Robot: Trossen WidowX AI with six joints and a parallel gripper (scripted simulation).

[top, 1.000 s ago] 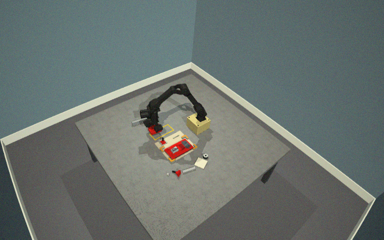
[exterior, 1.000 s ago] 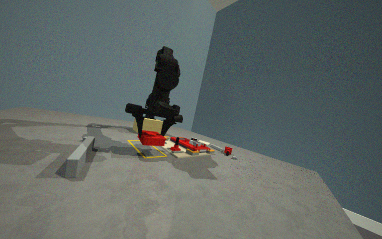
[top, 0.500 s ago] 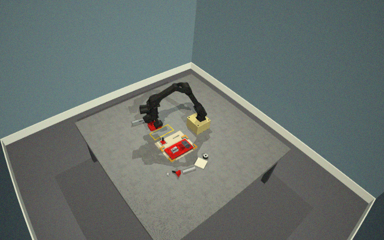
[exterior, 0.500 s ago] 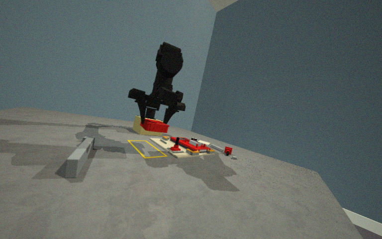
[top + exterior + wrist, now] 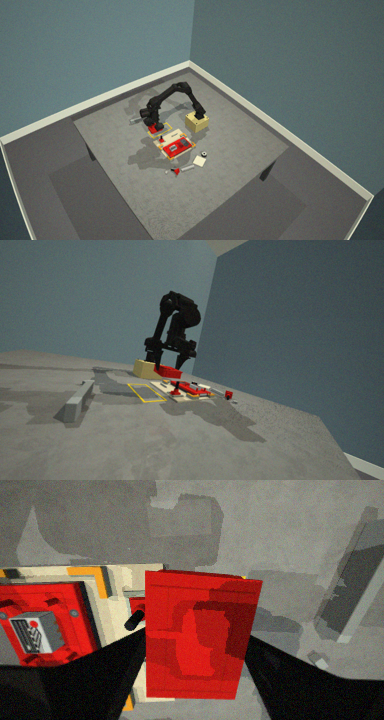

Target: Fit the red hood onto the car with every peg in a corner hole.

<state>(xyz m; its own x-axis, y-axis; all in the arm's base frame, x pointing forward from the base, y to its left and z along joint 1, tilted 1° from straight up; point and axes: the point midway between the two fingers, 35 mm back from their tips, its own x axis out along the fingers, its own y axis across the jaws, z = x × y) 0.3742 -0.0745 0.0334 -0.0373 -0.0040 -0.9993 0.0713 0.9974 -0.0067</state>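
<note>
Now: the grey engine block 40 mm behind my gripper tip, 200 mm to the left of it and 70 mm below it. Round my gripper tip: cream tile: 140 mm behind, 390 mm to the left, 90 mm below; then red hood: 10 mm above; then grey bar: 20 mm ahead, 220 mm to the right, 80 mm below.
</note>
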